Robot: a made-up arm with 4 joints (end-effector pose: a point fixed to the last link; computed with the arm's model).
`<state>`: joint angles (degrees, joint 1 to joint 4).
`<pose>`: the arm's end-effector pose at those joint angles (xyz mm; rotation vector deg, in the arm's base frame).
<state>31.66 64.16 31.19 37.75</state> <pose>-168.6 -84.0 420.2 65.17 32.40 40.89</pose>
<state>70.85 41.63 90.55 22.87</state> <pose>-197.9 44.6 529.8 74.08 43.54 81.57</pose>
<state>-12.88 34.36 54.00 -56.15</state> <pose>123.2 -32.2 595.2 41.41 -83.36 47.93</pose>
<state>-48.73 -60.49 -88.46 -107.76</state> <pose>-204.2 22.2 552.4 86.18 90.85 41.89</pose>
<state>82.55 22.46 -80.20 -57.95</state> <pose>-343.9 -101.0 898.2 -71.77 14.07 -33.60</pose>
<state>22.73 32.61 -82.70 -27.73</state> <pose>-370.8 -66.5 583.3 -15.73 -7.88 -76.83</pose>
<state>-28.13 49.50 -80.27 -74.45</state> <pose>-128.2 -76.0 396.8 -6.07 -66.29 -94.06</pose>
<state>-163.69 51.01 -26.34 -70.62</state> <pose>15.8 -153.6 1051.0 -56.20 113.95 -6.49</pose>
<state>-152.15 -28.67 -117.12 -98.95</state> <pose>186.8 22.4 771.8 -29.75 17.52 105.60</pose>
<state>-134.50 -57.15 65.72 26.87</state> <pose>-142.8 52.3 929.7 -71.71 -45.71 -32.87</pose>
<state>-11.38 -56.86 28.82 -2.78</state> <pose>22.0 8.6 750.7 -60.72 3.16 36.55</pose>
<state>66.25 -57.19 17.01 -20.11</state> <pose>-51.7 -0.6 653.7 -26.29 45.71 68.26</pose>
